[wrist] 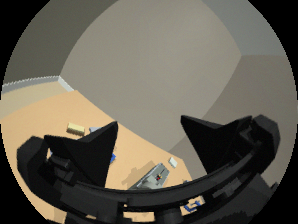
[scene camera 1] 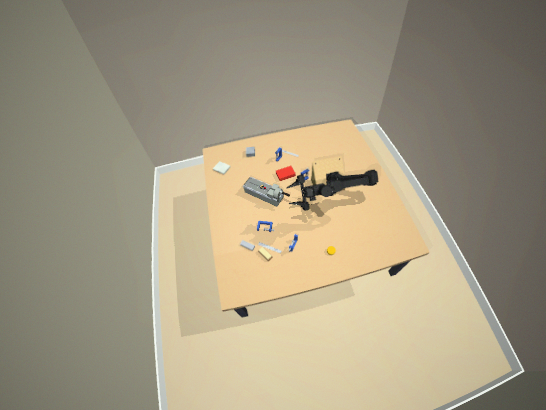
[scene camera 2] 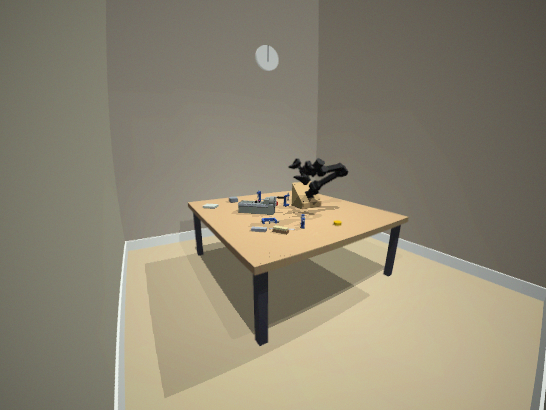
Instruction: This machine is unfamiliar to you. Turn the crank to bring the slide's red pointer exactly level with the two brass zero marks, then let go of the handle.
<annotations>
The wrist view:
my gripper: 149,121
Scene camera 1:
grey slide machine: 254,187
</annotations>
